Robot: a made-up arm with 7 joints.
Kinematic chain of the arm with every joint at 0, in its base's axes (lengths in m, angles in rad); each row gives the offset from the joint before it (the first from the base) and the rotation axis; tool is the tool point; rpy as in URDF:
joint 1: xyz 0 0 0.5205 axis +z
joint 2: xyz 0 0 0 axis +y
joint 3: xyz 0 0 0.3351 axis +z
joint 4: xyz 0.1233 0 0 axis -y
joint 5: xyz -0.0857 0 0.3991 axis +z
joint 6: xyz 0 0 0 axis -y
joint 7: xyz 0.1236 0 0 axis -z
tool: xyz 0 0 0 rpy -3.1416 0 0
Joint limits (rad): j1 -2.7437..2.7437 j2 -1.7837..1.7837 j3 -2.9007..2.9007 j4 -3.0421..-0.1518 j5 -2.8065..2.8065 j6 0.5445..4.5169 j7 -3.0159..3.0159
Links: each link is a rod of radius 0.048 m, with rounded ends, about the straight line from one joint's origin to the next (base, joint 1, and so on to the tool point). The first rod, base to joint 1, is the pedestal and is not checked.
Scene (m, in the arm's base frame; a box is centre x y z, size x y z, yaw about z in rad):
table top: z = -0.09
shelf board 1: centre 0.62 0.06 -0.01 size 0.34 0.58 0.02 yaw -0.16
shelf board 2: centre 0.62 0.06 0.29 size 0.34 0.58 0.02 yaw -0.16
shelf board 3: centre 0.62 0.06 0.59 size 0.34 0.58 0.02 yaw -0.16
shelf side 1: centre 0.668 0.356 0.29 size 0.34 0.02 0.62 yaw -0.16
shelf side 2: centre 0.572 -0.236 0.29 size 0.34 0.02 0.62 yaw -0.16
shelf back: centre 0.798 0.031 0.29 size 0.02 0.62 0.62 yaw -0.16
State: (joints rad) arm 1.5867 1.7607 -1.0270 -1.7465 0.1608 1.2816 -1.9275
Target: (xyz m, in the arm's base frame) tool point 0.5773 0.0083 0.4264
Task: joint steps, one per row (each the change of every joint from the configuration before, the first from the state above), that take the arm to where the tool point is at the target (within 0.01 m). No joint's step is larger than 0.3 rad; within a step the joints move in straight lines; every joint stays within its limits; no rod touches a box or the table.
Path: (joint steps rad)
1: 0.1794 -0.1424 0.1056 -0.1877 0.0055 -0.1143 0.0000
2: 0.1794 -0.1423 0.1056 -0.1877 0.0055 -0.1143 0.0000
3: 0.0520 0.0024 -0.1690 -0.2119 -0.0126 -0.1186 0.0000
4: 0.0520 0.0024 -0.1690 -0.2119 -0.0127 -0.1186 0.0000
5: 0.0519 0.0025 -0.1690 -0.2119 -0.0126 -0.1187 0.0000
6: -0.2178 0.0798 -0.0390 0.2065 -0.0037 0.1623 0.0000
7: -0.2179 0.0799 -0.0391 0.2065 -0.0037 0.1622 0.0000
8: -0.2179 0.0799 -0.0390 0.2066 -0.0037 0.1622 0.0000

